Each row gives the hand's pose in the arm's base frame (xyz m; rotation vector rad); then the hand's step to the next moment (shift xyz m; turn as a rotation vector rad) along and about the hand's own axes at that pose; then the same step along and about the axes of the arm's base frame.
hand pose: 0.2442 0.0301 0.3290 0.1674 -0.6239 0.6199
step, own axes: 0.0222 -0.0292 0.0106 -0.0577 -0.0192 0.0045
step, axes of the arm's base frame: 0.0261 -0.0161 0.0227 -0.0278 -0.0453 -0.0299
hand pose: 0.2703 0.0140 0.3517 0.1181 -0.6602 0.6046
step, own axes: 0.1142 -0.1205 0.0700 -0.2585 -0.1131 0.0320
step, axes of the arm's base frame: 0.1014 -0.0635 0.1347 -0.1155 -0.2288 -0.1223
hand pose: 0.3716 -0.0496 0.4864 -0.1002 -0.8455 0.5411
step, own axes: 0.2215 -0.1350 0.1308 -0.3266 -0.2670 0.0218
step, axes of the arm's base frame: 0.0791 -0.0236 0.2786 -0.0807 -0.3936 -0.1304
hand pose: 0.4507 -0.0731 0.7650 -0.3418 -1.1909 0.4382
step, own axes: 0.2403 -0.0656 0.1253 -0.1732 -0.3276 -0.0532
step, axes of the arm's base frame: -0.0352 0.0662 0.2686 0.0454 -0.3716 -0.0022
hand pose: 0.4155 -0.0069 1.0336 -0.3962 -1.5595 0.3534
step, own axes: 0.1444 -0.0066 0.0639 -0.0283 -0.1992 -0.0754
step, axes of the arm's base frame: -0.0661 0.0618 0.1296 0.0695 -0.1915 0.0682
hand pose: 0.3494 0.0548 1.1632 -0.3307 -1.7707 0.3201
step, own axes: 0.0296 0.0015 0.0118 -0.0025 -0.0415 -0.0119
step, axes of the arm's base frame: -0.0178 0.0124 0.0234 0.0100 -0.0387 0.0164
